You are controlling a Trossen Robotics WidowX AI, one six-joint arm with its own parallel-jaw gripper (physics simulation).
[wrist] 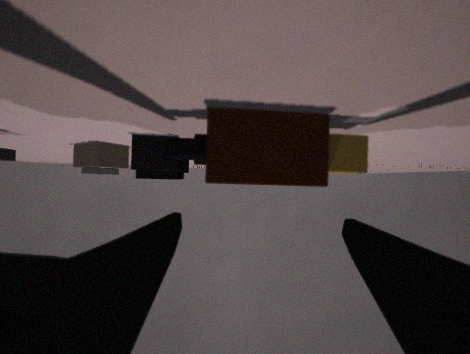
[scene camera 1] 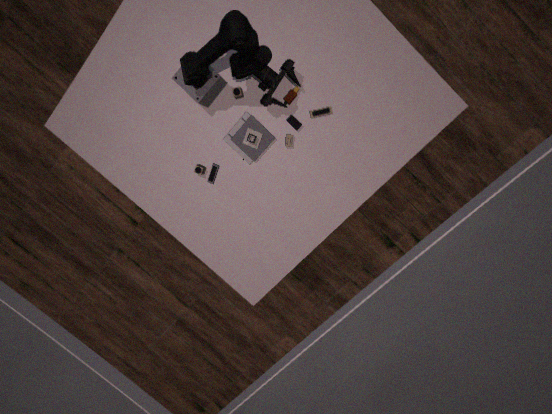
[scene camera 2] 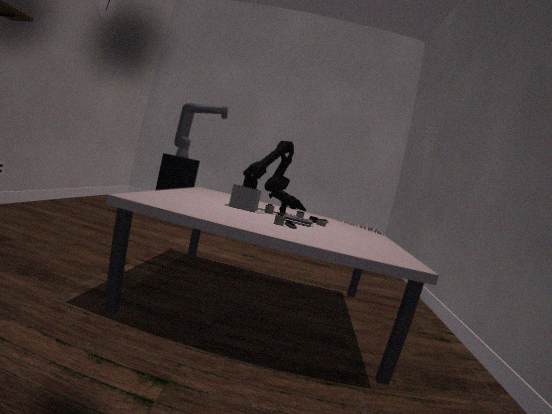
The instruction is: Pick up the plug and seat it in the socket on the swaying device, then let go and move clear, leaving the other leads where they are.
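Note:
The plug, taken to be the red-orange block [scene camera 1: 290,96] [wrist: 267,145] with a yellow end [scene camera 1: 297,90] [wrist: 349,154], lies on the table. My gripper [scene camera 1: 294,96] [scene camera 2: 294,210] [wrist: 261,223] is open. From above, the plug shows between its fingertips; in the wrist view it shows past the tips, with neither finger seen touching it. The swaying device is a grey plate [scene camera 1: 265,141], and a pale square socket [scene camera 1: 251,138] sits at its middle. Details of the plug and socket are too small to tell in scene camera 2.
Near the plug lie a black block [scene camera 1: 294,122] [wrist: 160,152], a small beige block [scene camera 1: 289,141] [wrist: 101,155] and a long dark-topped connector [scene camera 1: 320,112]. A round-topped block [scene camera 1: 237,92] stands near the arm's base. Another round-topped block [scene camera 1: 200,170] and a dark strip [scene camera 1: 213,173] lie beyond the device.

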